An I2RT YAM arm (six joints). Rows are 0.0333 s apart.
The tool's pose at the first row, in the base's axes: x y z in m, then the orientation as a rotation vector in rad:
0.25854, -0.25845, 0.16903, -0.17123, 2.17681, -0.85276
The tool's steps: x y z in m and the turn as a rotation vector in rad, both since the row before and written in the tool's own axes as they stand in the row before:
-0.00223, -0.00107, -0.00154, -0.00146, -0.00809, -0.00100
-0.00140, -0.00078, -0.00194, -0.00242, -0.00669, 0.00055
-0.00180, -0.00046, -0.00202, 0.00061, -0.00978, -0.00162
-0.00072, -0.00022, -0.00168, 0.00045, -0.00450, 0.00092
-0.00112, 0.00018, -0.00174, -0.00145, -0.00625, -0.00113
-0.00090, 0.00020, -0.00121, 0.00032, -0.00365, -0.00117
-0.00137, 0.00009, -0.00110, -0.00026, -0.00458, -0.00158
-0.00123, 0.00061, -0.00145, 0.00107, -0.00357, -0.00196
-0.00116, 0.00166, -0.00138, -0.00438, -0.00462, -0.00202
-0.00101, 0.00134, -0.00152, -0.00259, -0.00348, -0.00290
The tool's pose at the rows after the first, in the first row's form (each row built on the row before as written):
0.25883, -0.25763, 0.17181, -0.17622, 2.17004, -0.84967
0.25829, -0.25669, 0.17408, -0.17943, 2.16488, -0.84504
0.25799, -0.25532, 0.17644, -0.18467, 2.15562, -0.84408
0.25722, -0.25435, 0.17780, -0.18517, 2.15115, -0.84287
0.25672, -0.25289, 0.17919, -0.18954, 2.14607, -0.84036
0.25646, -0.25177, 0.18019, -0.19204, 2.14260, -0.84042
0.25657, -0.25060, 0.18150, -0.19564, 2.13856, -0.83986
0.25639, -0.24891, 0.18255, -0.19857, 2.13487, -0.84118
0.25636, -0.24648, 0.18286, -0.20478, 2.13270, -0.83652
0.25607, -0.24429, 0.18334, -0.21057, 2.13082, -0.83455

